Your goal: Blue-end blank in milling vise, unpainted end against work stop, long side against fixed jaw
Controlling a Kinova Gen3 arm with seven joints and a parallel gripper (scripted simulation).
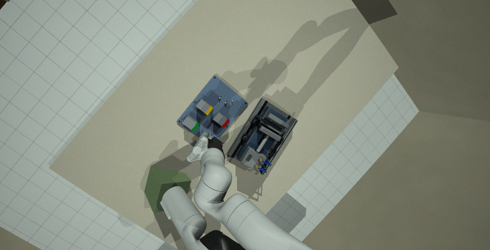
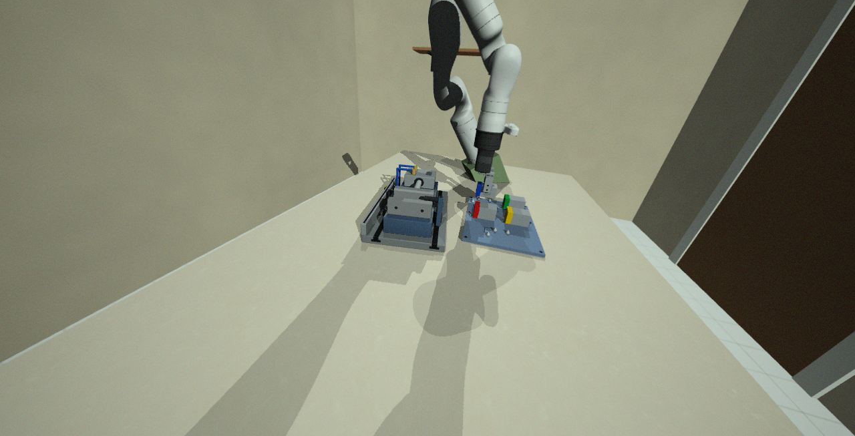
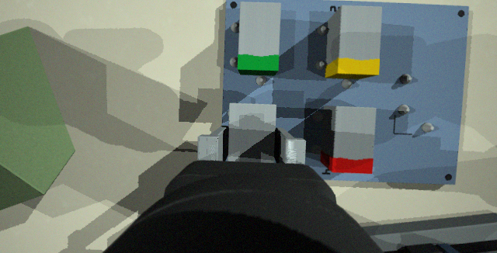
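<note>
Right now my hand is 22 cm short of the work stop, 11 cm to the left of it and 2 cm below it. From my hand the other things lie so: blue-ended blank 2 cm below; then green-ended blank 9 cm to the left, 5 cm below, 1 cm behind; then red-ended blank 9 cm ahead, 5 cm below, 1 cm to the left.
</note>
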